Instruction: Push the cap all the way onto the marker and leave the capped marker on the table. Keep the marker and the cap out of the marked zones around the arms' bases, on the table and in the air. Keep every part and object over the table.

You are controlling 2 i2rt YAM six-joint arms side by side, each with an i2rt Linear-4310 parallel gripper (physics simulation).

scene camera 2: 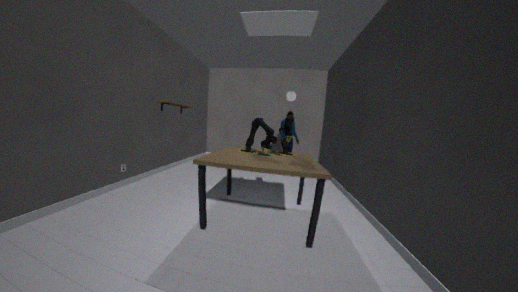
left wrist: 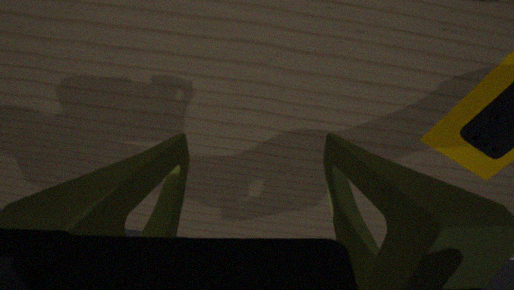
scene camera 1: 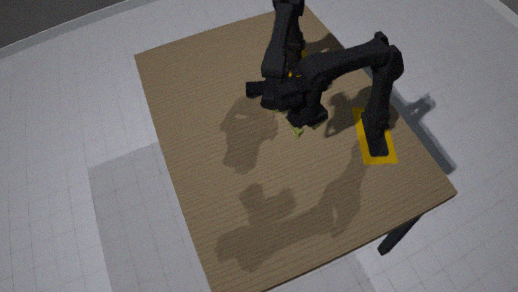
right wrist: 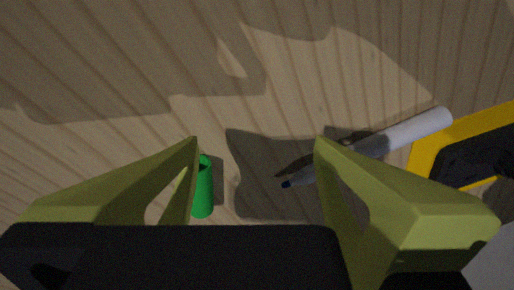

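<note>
A green cap lies on the table. In the right wrist view its dark open end faces the top, and it is partly behind the left-hand finger. A white marker lies there too, its blue tip pointing toward the cap; the right-hand finger covers part of it. Cap and marker are apart. My right gripper is open and empty above them. My left gripper is open and empty above the table. The arms hide cap and marker in scene camera 1.
The left arm's yellow zone surrounds its base. The right arm's yellow zone lies close beside the marker's back end. In scene camera 1 both forearms nearly overlap over the table. A person stands beyond the table.
</note>
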